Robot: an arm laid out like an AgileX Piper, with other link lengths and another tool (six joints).
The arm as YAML. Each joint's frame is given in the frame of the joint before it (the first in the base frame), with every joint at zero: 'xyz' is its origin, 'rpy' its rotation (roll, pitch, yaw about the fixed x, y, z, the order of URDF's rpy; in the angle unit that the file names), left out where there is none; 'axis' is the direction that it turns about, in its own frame. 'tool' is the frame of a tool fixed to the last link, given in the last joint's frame.
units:
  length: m
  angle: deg
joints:
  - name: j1
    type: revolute
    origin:
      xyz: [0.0, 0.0, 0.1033]
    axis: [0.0, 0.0, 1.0]
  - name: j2
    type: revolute
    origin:
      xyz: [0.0, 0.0, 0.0]
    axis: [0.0, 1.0, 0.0]
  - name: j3
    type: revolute
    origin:
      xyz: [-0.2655, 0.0, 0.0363]
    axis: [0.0, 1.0, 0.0]
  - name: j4
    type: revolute
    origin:
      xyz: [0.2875, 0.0, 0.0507]
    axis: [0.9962, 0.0, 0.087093]
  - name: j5
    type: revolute
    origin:
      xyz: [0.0, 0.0, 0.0]
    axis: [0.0, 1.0, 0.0]
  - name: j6
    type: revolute
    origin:
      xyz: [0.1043, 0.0, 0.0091]
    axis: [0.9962, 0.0, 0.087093]
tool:
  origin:
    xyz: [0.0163, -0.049, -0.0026]
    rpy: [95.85, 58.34, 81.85]
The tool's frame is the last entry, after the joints.
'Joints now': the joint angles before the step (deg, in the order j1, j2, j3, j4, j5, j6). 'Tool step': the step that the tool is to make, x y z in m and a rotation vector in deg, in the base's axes. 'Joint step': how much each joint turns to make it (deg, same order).
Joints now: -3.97 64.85 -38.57 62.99 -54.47 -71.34
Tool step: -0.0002 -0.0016 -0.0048 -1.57 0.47 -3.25
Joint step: 0.01 2.22 0.00 -0.24 -4.08 0.00
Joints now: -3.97 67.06 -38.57 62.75 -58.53 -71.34
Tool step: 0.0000 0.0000 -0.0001 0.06 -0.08 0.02
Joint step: 0.00 0.00 0.00 0.00 0.00 0.10
